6 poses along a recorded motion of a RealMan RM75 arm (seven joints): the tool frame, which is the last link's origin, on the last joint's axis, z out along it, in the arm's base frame.
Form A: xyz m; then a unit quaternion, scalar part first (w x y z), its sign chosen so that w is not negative.
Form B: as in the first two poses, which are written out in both.
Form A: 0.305, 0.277, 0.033, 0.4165, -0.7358, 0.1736, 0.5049
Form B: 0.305, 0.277, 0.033, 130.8, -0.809, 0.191, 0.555
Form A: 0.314, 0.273, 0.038, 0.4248, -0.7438, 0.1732, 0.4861
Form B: 0.314, 0.273, 0.038, 129.7, -0.822, 0.191, 0.537
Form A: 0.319, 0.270, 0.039, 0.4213, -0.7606, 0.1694, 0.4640
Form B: 0.319, 0.270, 0.039, 130.2, -0.839, 0.187, 0.512
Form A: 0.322, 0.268, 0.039, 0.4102, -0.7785, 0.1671, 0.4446
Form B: 0.322, 0.268, 0.039, 131.6, -0.854, 0.183, 0.488
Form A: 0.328, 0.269, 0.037, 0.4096, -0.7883, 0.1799, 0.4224
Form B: 0.328, 0.269, 0.037, 131.6, -0.864, 0.197, 0.463
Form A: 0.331, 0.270, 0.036, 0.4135, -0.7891, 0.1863, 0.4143
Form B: 0.331, 0.270, 0.036, 131.2, -0.867, 0.205, 0.455
